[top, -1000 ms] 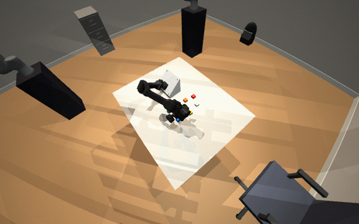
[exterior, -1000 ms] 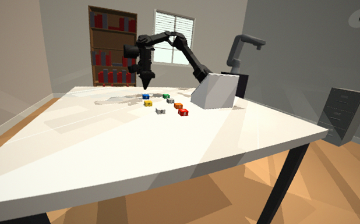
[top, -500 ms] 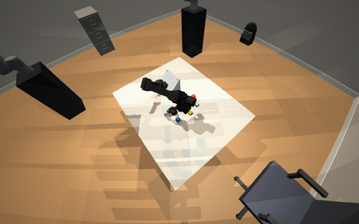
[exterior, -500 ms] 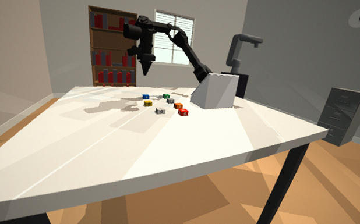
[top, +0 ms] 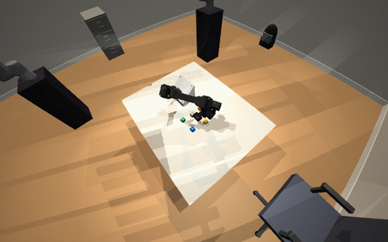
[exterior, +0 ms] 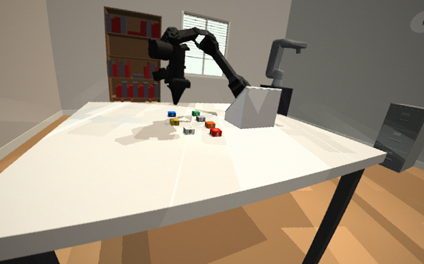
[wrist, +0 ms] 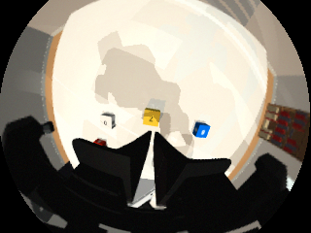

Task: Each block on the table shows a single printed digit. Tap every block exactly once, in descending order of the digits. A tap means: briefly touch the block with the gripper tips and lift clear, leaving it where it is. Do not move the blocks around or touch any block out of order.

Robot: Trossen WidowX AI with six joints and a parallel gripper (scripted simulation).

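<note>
Right now the yellow block is 7 cm below my gripper tip and 1 cm to the left of it. From my gripper tip the other things lie so: blue block: 12 cm to the right, 7 cm below, 1 cm behind; then white block: 11 cm to the left, 7 cm below, 2 cm behind; then grey block: 12 cm behind, 7 cm below, 3 cm to the right.
</note>
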